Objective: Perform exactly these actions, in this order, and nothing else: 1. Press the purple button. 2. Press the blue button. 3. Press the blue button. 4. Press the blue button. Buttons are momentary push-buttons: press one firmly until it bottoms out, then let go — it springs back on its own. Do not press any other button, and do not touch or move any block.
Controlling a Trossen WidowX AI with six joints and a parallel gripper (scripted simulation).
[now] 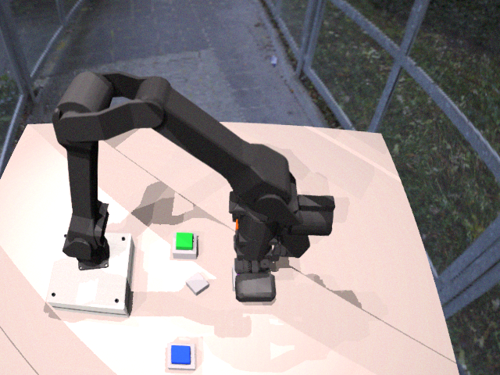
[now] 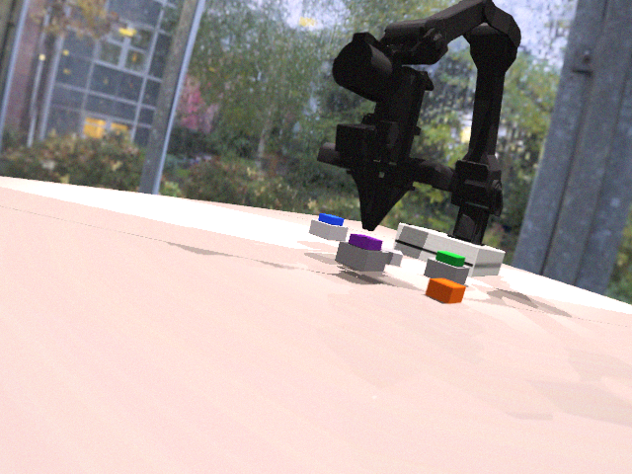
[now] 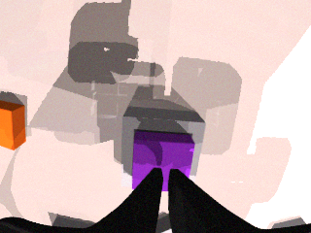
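Right now the blue button is 15 cm behind my gripper tip, 14 cm to the right of it and 2 cm below it. Round my gripper tip: purple button (2 cm below); then grey block (9 cm behind, 1 cm to the left, 4 cm below); then orange block (3 cm ahead, 12 cm to the left, 4 cm below).
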